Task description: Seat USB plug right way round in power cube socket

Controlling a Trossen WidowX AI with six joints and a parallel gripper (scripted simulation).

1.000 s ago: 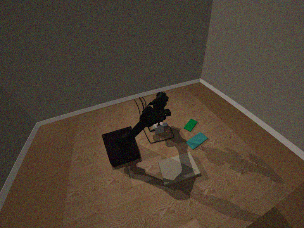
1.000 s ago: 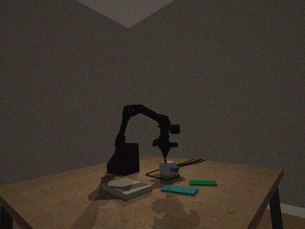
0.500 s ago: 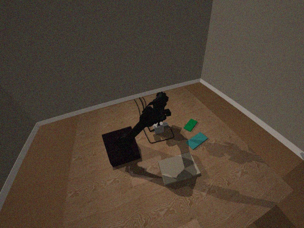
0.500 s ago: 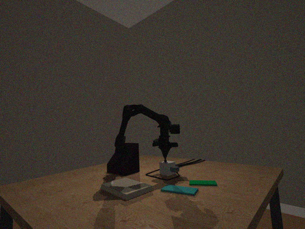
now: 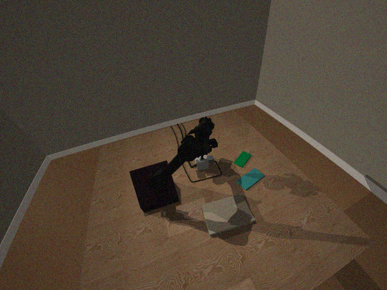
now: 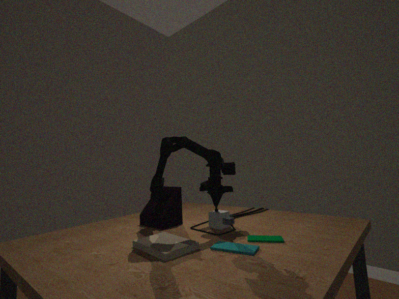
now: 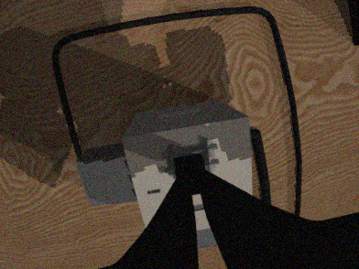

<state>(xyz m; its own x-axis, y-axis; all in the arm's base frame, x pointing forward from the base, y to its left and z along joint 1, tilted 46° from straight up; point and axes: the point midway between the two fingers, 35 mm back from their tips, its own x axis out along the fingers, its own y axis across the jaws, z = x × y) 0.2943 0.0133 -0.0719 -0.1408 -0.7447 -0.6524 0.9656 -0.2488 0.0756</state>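
The USB plug lies 2 cm below my gripper tip. From my gripper tip the other things lie so: green flat block 27 cm ahead, 10 cm below, 8 cm to the right; then pale flat box 34 cm to the right, 9 cm below, 4 cm behind; then teal card 23 cm to the right, 21 cm ahead, 10 cm below.
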